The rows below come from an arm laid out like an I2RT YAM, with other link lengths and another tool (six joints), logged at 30 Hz.
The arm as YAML. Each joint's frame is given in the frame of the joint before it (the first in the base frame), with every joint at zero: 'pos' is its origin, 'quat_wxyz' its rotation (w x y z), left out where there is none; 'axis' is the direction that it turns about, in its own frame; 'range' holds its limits. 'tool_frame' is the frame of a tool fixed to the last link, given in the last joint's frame.
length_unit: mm
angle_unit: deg
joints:
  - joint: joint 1
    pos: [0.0, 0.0, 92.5]
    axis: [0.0, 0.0, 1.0]
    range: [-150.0, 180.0]
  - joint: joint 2
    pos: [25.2, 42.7, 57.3]
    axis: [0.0, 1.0, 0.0]
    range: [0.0, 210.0]
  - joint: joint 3
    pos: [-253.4, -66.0, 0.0]
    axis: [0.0, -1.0, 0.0]
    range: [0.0, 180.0]
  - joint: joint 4
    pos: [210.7, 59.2, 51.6]
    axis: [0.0, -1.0, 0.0]
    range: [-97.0, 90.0]
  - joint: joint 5
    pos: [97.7, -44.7, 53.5]
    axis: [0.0, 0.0, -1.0]
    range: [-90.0, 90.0]
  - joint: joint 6
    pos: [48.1, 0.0, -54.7]
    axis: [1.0, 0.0, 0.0]
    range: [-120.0, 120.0]
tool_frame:
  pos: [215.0, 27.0, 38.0]
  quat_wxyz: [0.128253, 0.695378, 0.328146, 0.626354]
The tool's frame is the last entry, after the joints.
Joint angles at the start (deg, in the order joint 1, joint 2, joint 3, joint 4, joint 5, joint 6): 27.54, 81.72, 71.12, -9.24, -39.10, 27.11
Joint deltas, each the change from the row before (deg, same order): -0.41, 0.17, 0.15, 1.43, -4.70, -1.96; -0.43, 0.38, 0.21, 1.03, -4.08, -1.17; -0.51, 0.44, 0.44, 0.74, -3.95, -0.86; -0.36, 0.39, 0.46, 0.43, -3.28, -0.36; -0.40, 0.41, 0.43, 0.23, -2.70, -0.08; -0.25, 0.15, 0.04, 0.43, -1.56, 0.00; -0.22, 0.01, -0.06, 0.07, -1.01, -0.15; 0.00, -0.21, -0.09, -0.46, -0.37, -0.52
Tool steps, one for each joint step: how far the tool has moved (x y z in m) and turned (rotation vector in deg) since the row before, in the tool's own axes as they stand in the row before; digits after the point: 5 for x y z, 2 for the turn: 0.01105, -0.01832, 0.00230, 3.98, 1.10, -3.26; 0.00776, -0.01399, 0.00217, 3.41, 0.96, -2.07; 0.00773, -0.01253, 0.00132, 3.20, 0.99, -1.70; 0.00627, -0.01050, 0.00137, 2.73, 0.88, -1.00; 0.00431, -0.00757, 0.00060, 2.17, 0.73, -0.46; 0.00263, -0.00455, 0.00011, 1.21, 0.47, -0.39; 0.00079, -0.00319, -0.00025, 0.76, 0.22, -0.19; -0.00052, -0.00301, 0.00047, 0.40, -0.12, -0.20
